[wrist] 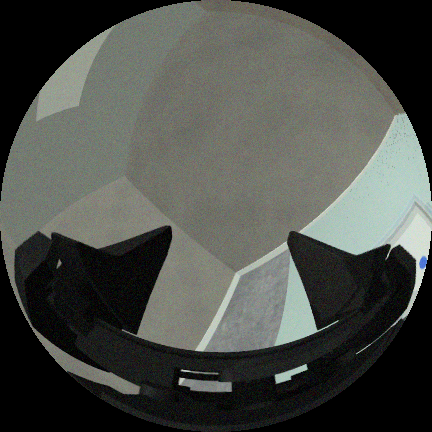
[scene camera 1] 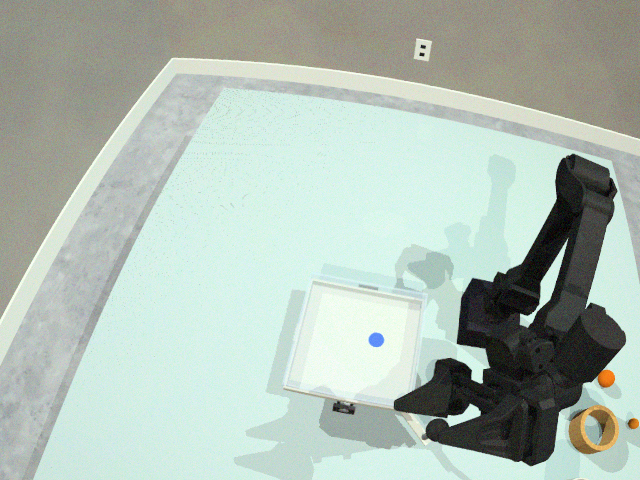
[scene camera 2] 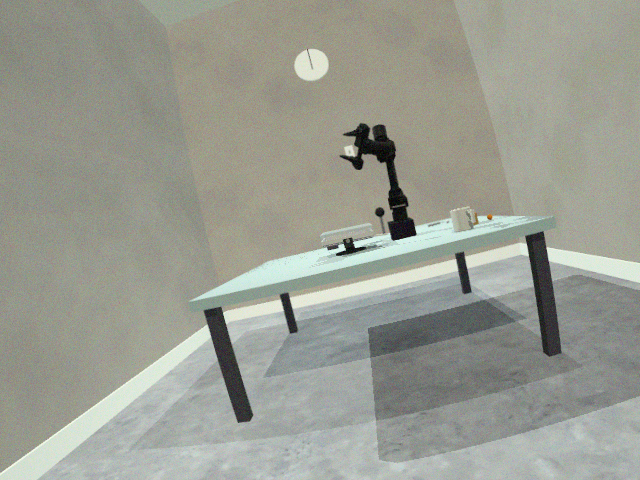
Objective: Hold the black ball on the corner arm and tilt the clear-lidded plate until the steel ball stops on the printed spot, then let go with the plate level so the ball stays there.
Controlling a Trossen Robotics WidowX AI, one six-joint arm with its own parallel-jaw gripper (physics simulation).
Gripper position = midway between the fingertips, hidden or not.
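Observation:
A clear-lidded white plate (scene camera 1: pixel 356 342) is visible, and the wrist view shows the plate (wrist: pixel 402 231) as well. My gripper (scene camera 1: pixel 414 420), (wrist: pixel 232 235), (scene camera 2: pixel 341 145) is open and holds nothing.

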